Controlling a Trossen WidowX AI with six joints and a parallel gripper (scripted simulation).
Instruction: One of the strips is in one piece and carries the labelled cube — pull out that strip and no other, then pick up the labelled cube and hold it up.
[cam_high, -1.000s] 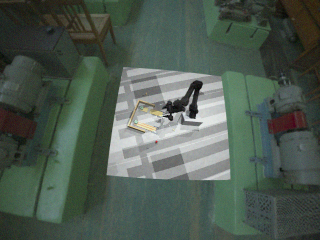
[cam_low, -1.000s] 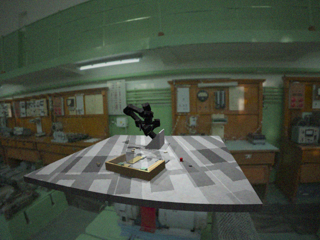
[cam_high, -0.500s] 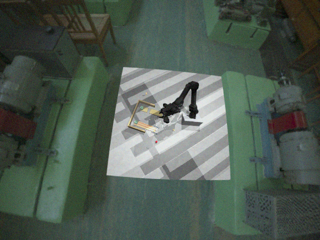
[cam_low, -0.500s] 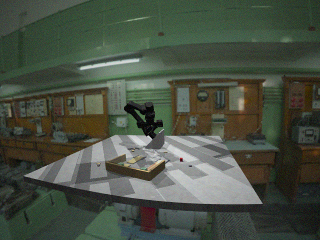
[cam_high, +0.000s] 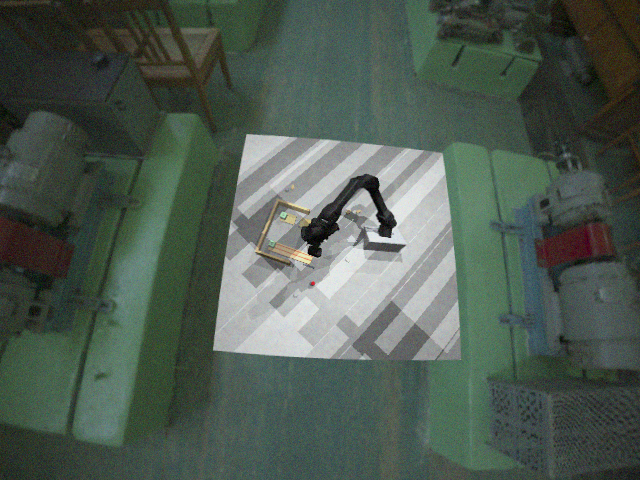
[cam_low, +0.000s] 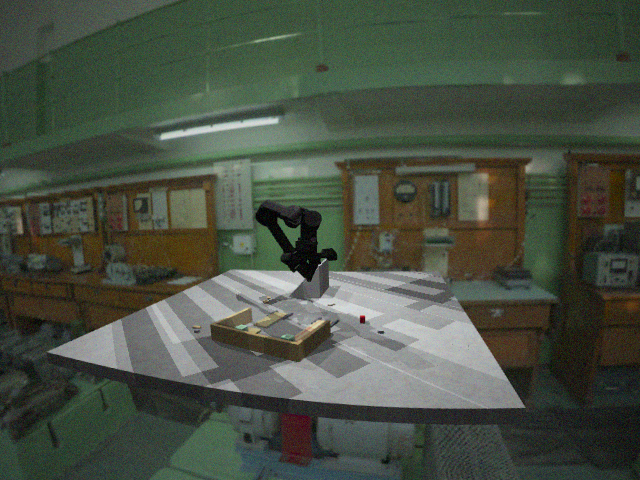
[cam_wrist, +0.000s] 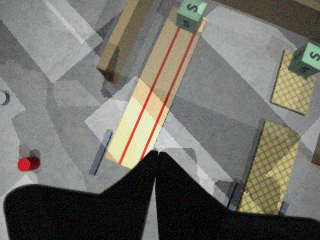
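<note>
My gripper tip is now 170 mm to the right of the red piece, 140 mm above it and 60 mm past it.
</note>
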